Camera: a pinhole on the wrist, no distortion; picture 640 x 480 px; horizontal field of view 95.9 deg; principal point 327.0 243.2 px. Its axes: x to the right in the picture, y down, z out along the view. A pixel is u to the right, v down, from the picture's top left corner.
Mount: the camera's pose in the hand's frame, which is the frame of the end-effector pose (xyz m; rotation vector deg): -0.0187 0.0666 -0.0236 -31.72 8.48 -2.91
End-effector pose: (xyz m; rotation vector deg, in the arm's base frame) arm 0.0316 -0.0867 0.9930 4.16 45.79 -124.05
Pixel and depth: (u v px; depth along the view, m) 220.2 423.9 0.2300
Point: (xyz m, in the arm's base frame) 0.3226 -0.2504 0.9324
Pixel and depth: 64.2 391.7 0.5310
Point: 0.8181 -0.2921 1.0692
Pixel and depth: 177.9 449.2 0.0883
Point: 0.1908 -0.1466 0.9382
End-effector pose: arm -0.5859 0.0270 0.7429 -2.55 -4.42 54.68
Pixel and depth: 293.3 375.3 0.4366
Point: -0.9875 0.2979 0.9526
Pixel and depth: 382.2 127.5 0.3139
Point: -0.6566 0.1678 1.0363
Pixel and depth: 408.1 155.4 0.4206
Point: -0.6607 0.2564 1.1193
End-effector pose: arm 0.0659 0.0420 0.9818 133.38 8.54 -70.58
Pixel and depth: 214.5 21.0 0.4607
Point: -0.4300 -0.2315 0.8246
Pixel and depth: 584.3 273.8 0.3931
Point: 0.2016 -0.3632 0.6625
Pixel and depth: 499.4 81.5 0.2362
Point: 0.0085 -0.1425 0.7755
